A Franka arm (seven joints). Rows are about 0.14 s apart.
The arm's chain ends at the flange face. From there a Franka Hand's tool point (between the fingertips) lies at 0.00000 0.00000 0.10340 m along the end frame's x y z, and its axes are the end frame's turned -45 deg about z.
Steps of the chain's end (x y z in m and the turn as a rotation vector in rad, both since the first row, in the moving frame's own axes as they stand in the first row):
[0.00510, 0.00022, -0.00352, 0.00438, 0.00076, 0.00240]
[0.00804, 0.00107, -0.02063, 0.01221, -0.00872, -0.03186]
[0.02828, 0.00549, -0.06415, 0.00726, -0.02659, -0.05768]
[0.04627, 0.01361, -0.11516, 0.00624, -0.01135, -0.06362]
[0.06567, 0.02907, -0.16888, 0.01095, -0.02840, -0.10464]
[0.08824, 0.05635, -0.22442, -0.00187, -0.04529, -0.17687]
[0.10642, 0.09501, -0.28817, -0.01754, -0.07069, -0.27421]
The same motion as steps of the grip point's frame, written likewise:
[0.00383, 0.00350, -0.00352, 0.00256, 0.00363, 0.00240]
[0.00516, 0.00491, -0.02064, 0.01480, 0.00247, -0.03186]
[0.01463, 0.02145, -0.06419, 0.02394, -0.01367, -0.05768]
[0.02268, 0.04107, -0.11517, 0.01244, -0.00361, -0.06362]
[0.02446, 0.06419, -0.16893, 0.02782, -0.01234, -0.10464]
[0.01884, 0.09939, -0.22453, 0.03070, -0.03335, -0.17687]
[0.00117, 0.13948, -0.28844, 0.03758, -0.06239, -0.27421]

